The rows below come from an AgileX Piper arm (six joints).
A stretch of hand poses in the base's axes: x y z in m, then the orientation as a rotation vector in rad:
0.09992 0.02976 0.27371 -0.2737 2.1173 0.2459
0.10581 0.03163 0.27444 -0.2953 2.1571 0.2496
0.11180 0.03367 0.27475 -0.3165 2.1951 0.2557
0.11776 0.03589 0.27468 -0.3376 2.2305 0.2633
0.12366 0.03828 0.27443 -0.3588 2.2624 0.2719
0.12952 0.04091 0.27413 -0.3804 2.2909 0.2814
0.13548 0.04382 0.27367 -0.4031 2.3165 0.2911
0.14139 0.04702 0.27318 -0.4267 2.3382 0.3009
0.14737 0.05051 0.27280 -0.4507 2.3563 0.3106
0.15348 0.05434 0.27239 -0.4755 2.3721 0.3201
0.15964 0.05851 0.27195 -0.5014 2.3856 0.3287
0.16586 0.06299 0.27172 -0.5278 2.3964 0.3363
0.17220 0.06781 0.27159 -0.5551 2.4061 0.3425
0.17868 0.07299 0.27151 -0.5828 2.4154 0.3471
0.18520 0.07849 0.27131 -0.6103 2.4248 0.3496
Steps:
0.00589 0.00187 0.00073 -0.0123 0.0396 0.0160
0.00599 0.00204 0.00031 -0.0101 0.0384 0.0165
0.00596 0.00222 -0.00007 -0.0085 0.0362 0.0168
0.00590 0.00239 -0.00025 -0.0072 0.0331 0.0172
0.00586 0.00263 -0.00030 -0.0060 0.0300 0.0177
0.00596 0.00291 -0.00046 -0.0057 0.0274 0.0185
0.00591 0.00320 -0.00049 -0.0051 0.0238 0.0191
0.00598 0.00349 -0.00038 -0.0046 0.0205 0.0194
0.00611 0.00383 -0.00041 -0.0044 0.0184 0.0199
0.00616 0.00417 -0.00044 -0.0049 0.0162 0.0204
0.00622 0.00448 -0.00023 -0.0051 0.0136 0.0205
0.00634 0.00482 -0.00013 -0.0060 0.0125 0.0207
0.00648 0.00518 -0.00008 -0.0071 0.0119 0.0205
0.00652 0.00550 -0.00020 -0.0085 0.0116 0.0197

